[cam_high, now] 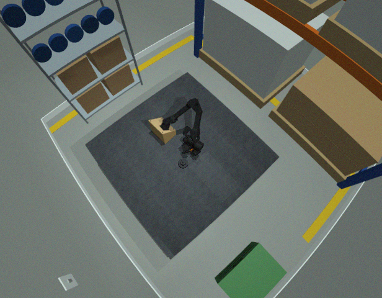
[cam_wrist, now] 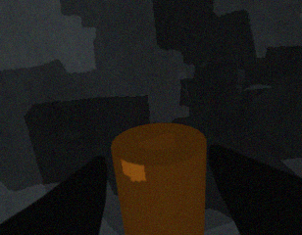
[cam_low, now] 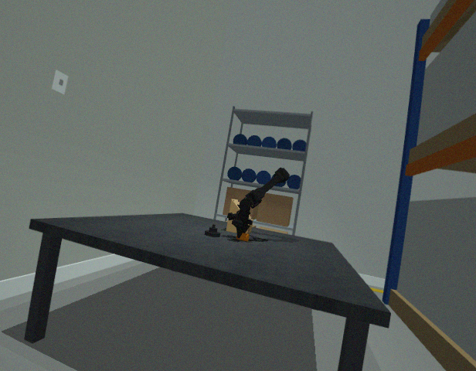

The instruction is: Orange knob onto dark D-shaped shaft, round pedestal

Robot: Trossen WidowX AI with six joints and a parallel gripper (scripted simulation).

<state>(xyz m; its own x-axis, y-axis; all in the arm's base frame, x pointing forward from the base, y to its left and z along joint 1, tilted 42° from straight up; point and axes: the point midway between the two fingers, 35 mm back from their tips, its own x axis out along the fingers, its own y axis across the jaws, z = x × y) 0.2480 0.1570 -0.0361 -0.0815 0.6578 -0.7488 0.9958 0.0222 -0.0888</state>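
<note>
Now: the orange knob 2 cm to the left of my gripper tip and 1 cm above it. Also, from my gripper tip: dark round pedestal 14 cm to the right, 6 cm ahead, 2 cm above.
</note>
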